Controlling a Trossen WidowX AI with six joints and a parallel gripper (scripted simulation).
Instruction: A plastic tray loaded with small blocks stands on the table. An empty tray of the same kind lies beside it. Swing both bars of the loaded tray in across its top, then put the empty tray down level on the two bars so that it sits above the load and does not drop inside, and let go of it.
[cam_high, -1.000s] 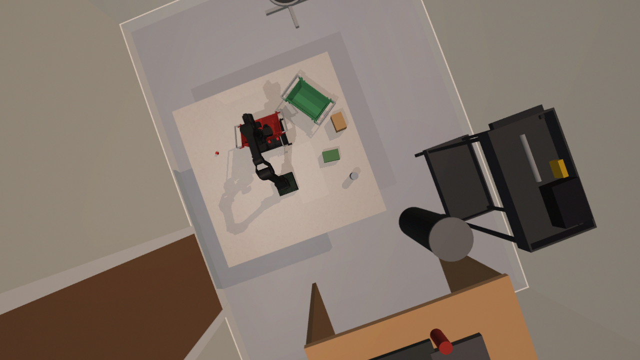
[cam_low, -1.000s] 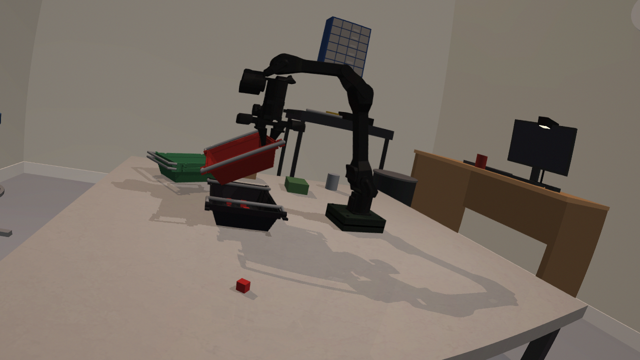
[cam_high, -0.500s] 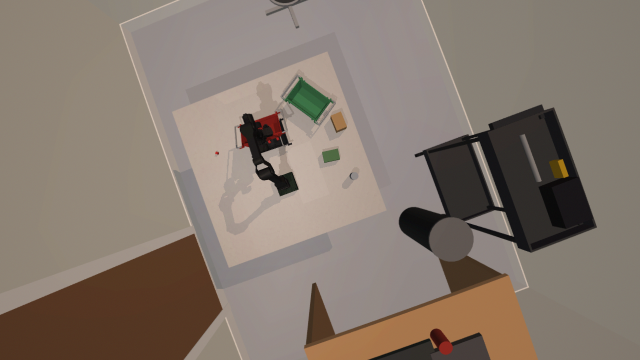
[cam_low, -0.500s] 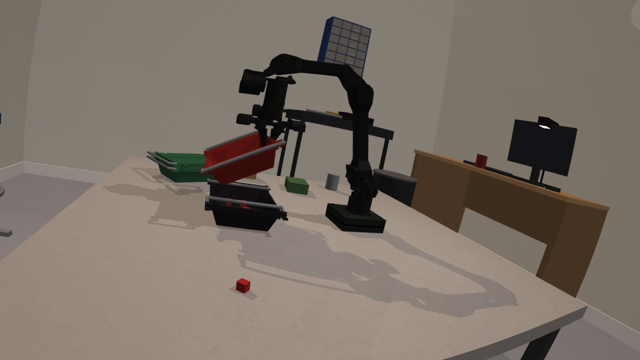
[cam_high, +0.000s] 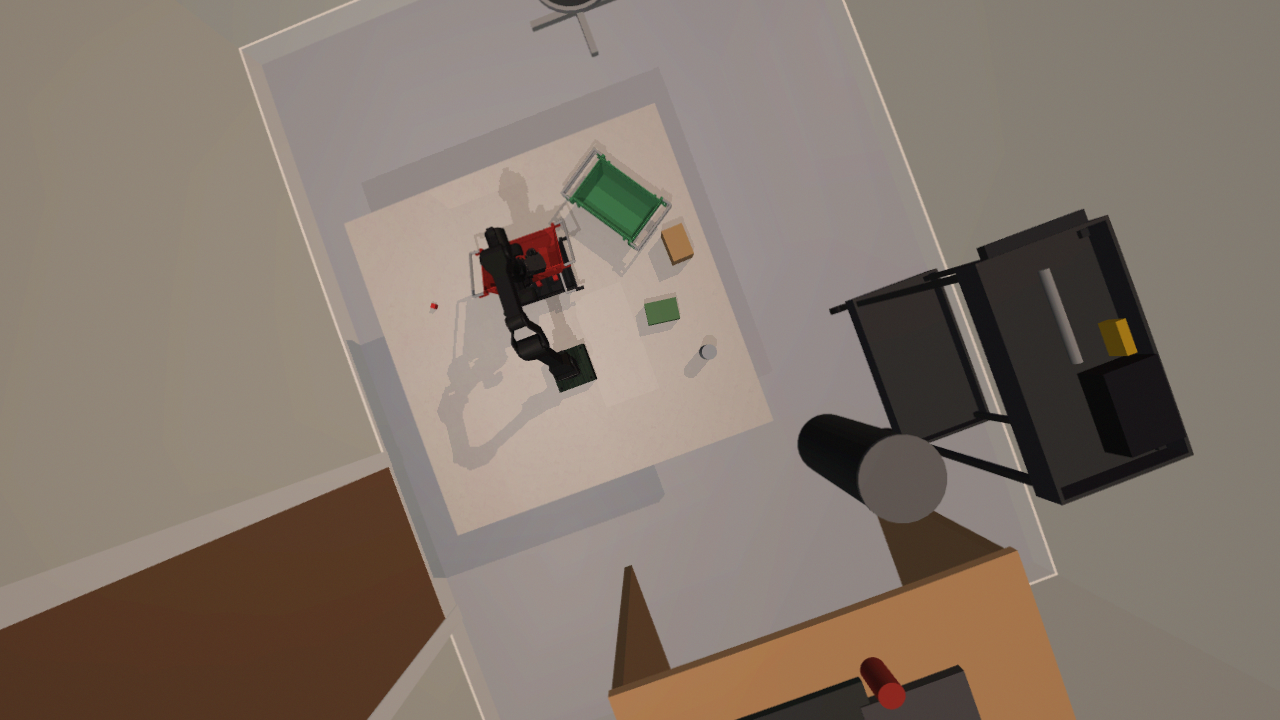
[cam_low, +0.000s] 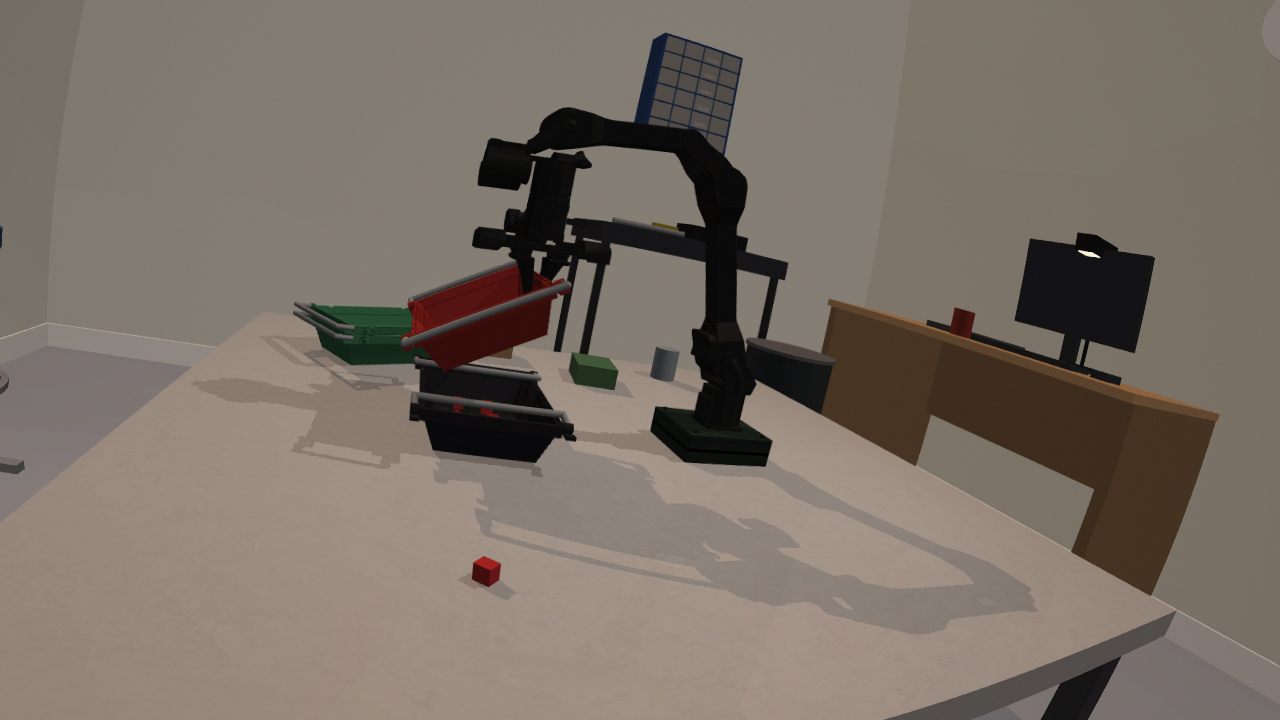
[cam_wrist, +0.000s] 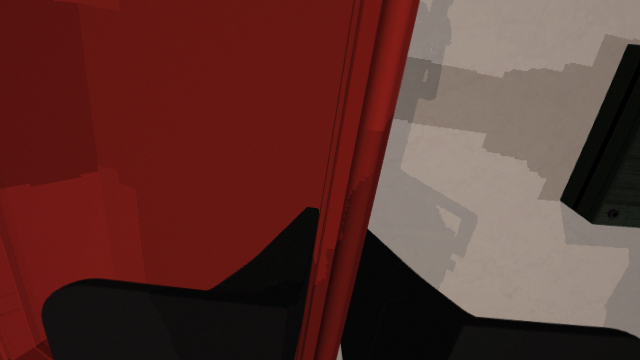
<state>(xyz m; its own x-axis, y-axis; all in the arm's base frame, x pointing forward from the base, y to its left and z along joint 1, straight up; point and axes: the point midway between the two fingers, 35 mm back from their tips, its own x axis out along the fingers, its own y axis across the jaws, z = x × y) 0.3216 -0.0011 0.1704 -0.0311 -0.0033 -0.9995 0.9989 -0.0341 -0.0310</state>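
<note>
My gripper tip is now 8 cm short of the red tray and 1 cm above it. Also, from my gripper tip: tan box (53 cm to the right, 15 cm below, 3 cm behind); then green box (39 cm to the right, 24 cm behind, 16 cm below); then grey cylinder (50 cm to the right, 44 cm behind, 14 cm below).
</note>
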